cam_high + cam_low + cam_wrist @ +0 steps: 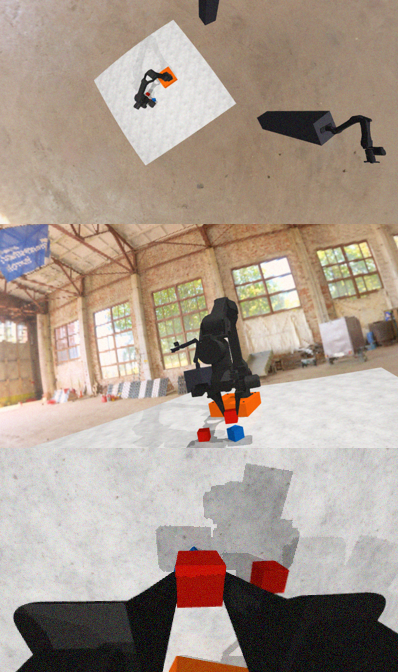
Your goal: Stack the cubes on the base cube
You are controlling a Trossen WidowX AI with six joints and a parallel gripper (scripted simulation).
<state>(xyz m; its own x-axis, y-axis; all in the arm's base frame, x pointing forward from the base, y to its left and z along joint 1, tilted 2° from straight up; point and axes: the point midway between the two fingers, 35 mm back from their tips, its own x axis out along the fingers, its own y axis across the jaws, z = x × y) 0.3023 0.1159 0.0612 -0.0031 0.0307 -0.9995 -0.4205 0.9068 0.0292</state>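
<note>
Now: gripper tip 20 mm past the blue base cube, 10 mm to the left of it and 60 mm above it.
</note>
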